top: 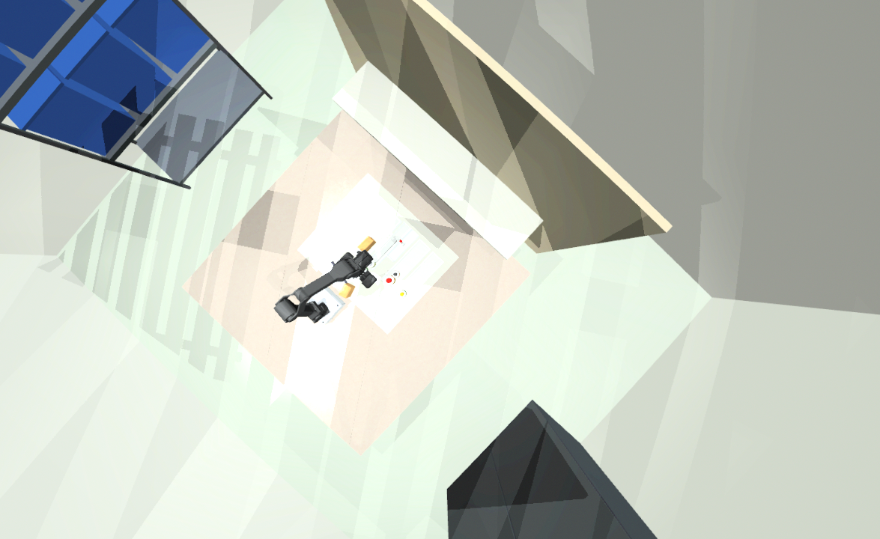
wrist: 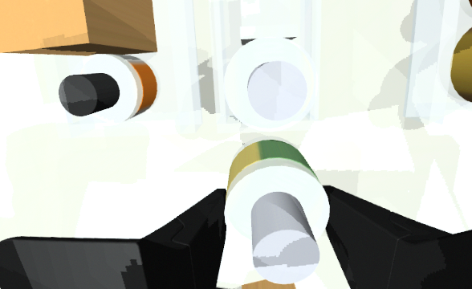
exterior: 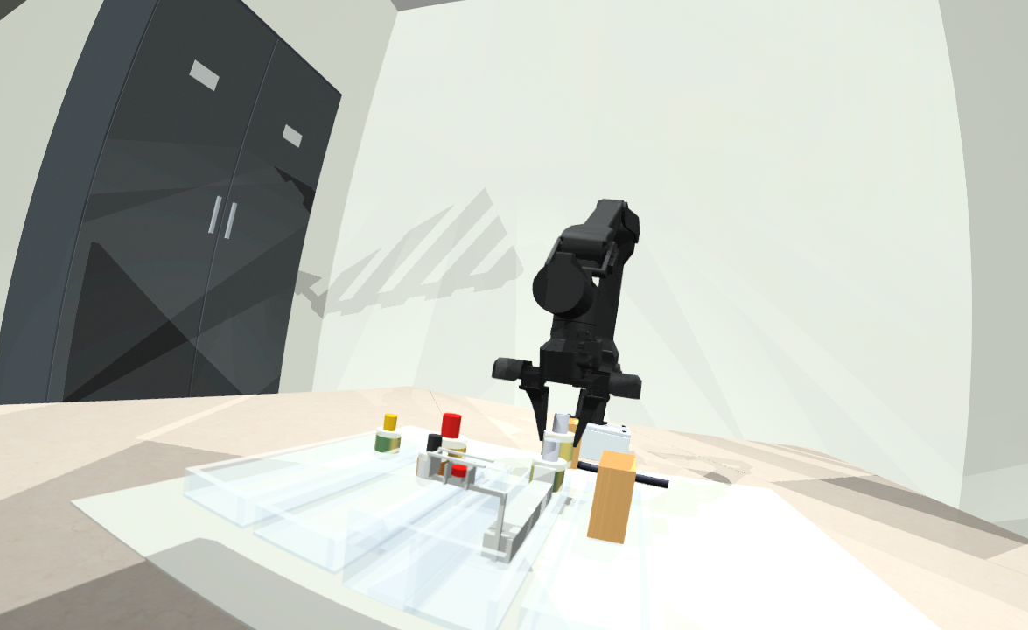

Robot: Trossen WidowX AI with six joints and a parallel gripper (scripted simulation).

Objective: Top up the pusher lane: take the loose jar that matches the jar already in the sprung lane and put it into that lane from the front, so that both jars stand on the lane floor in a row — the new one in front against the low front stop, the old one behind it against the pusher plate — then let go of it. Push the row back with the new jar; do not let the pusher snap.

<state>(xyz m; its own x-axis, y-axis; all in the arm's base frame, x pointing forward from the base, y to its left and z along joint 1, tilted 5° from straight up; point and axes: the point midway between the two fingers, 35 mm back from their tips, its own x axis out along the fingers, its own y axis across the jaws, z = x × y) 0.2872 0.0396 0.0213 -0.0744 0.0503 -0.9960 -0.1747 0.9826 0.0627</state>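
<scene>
Now: gripper tip 10 cm to the right of the wooden block, 9 cm short of it and 2 cm above it.
</scene>
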